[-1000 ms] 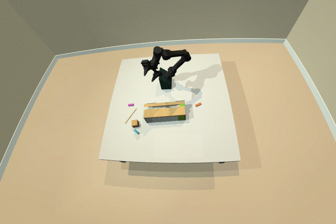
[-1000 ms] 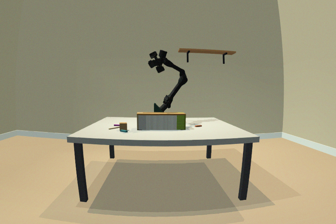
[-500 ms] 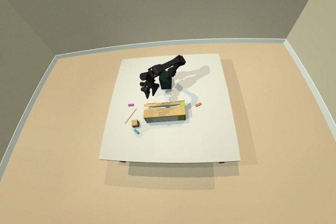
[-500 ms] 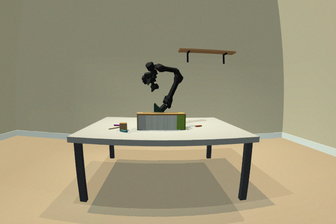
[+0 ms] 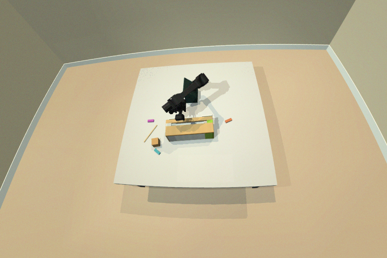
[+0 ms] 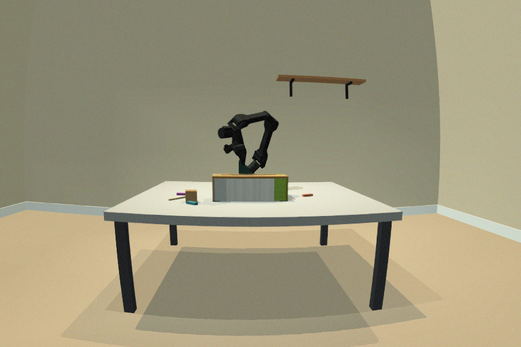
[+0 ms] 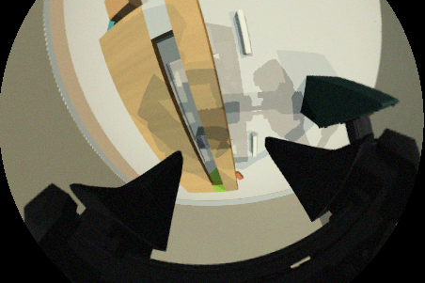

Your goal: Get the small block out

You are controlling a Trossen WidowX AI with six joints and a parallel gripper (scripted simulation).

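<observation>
My gripper tip is 30 mm short of the box, 30 mm to the right of it and 120 mm above it. From my gripper tip the other things lie so: tan cube (140 mm ahead, 280 mm to the right, 150 mm below); then dark grey block (40 mm ahead, 50 mm to the left, 90 mm below); then thin stick (40 mm ahead, 340 mm to the right, 170 mm below).
</observation>
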